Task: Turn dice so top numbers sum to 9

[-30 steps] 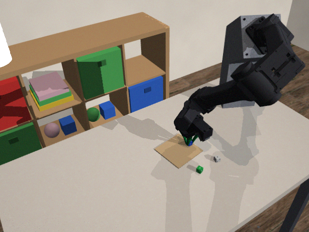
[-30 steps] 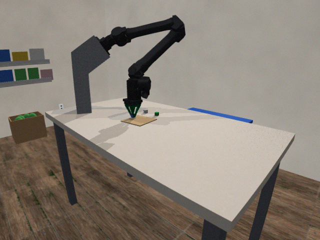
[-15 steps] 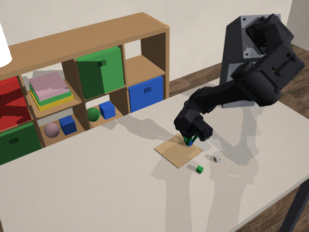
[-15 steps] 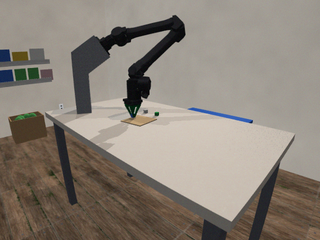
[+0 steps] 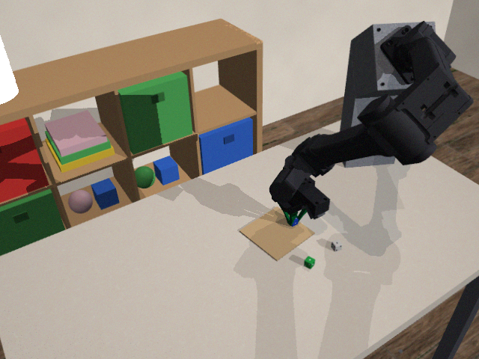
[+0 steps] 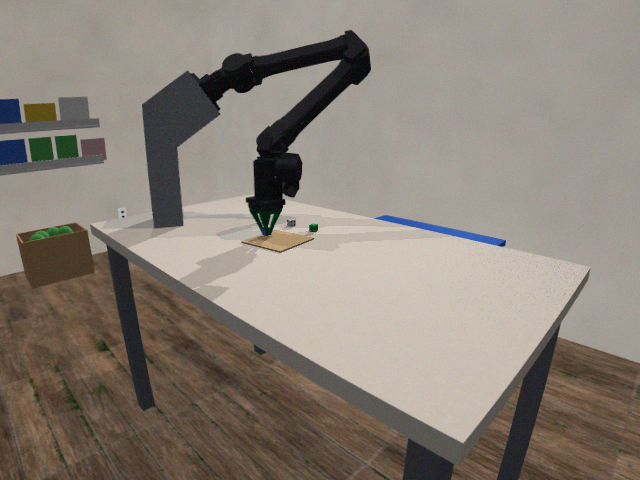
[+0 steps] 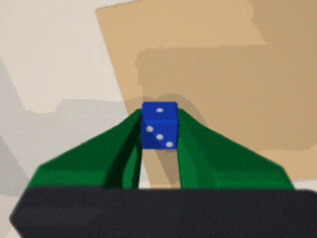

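Now: the blue die right at my hand. From my hand the other things lie so: tan mat 50 mm ahead, 20 mm below; green die 140 mm to the left, 40 mm ahead, 10 mm below; white die 120 mm to the left, 50 mm behind, 10 mm below.
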